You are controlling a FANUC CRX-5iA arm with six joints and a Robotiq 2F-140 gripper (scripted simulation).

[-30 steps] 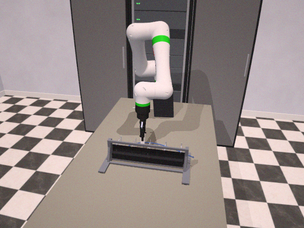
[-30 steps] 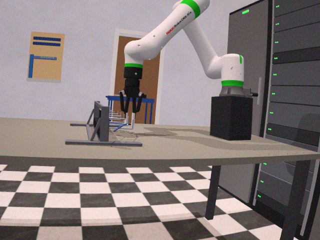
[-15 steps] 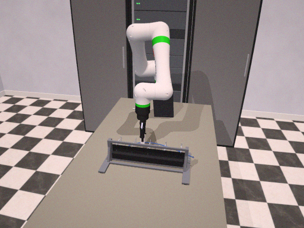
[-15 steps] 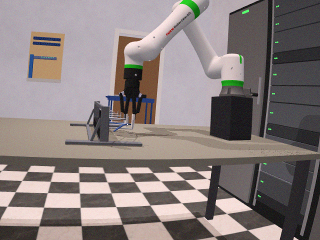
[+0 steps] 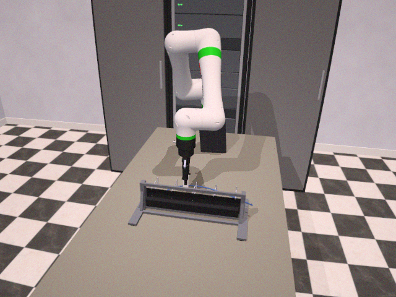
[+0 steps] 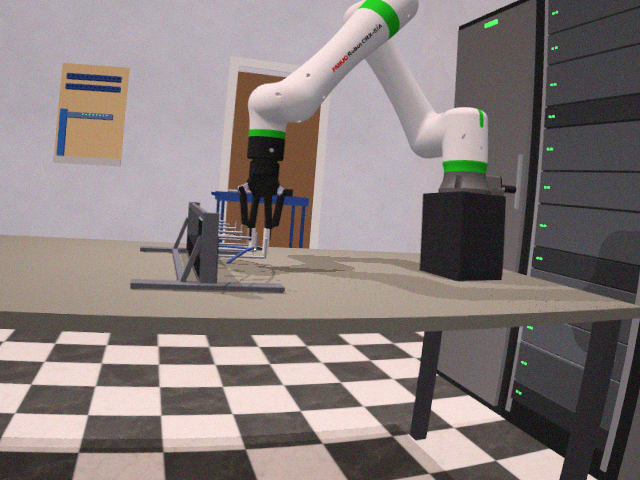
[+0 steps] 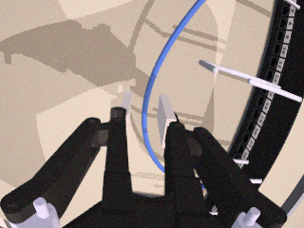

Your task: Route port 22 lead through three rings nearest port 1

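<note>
Now: hand 15 cm short of the grey rack, 7 cm to the right of it and 1 cm below it. From my hand the other things lie so: lead's free end 35 cm to the left, 10 cm ahead.
</note>
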